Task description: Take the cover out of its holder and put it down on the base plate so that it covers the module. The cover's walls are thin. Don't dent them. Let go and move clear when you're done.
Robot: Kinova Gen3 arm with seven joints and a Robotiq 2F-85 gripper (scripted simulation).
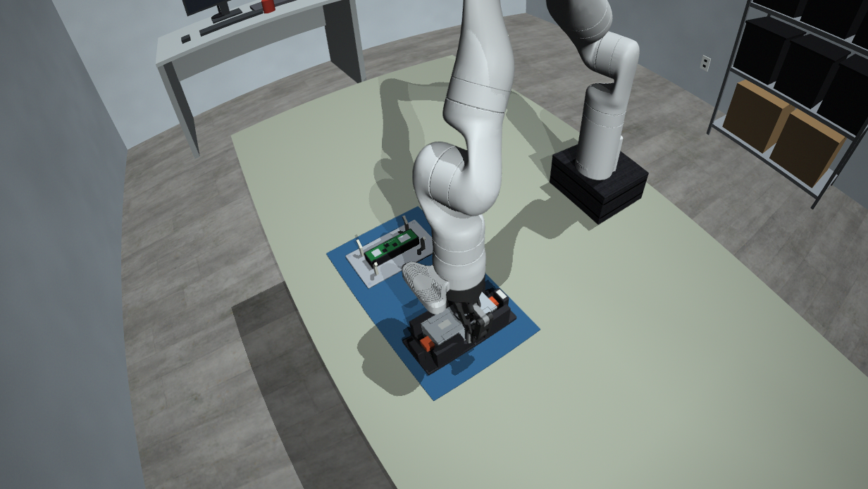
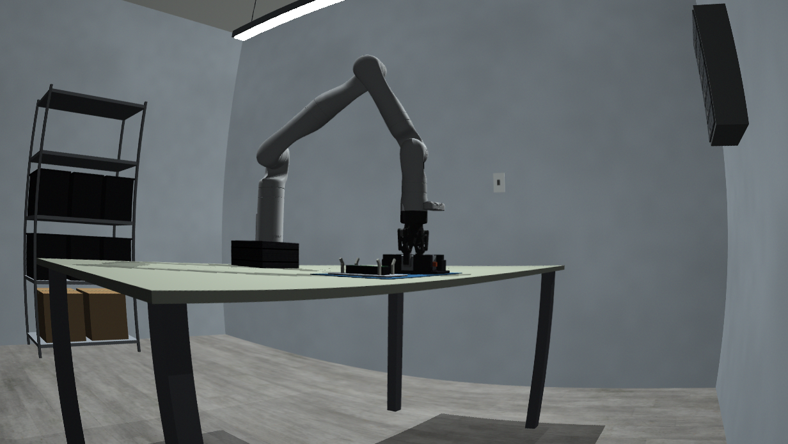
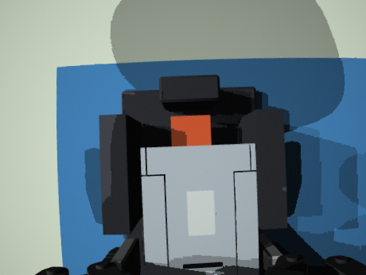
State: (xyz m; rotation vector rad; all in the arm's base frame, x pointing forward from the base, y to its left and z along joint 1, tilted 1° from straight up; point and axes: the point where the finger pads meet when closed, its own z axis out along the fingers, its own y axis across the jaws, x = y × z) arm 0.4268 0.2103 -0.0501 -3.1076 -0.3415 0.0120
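Right now the cover is right at my hand.
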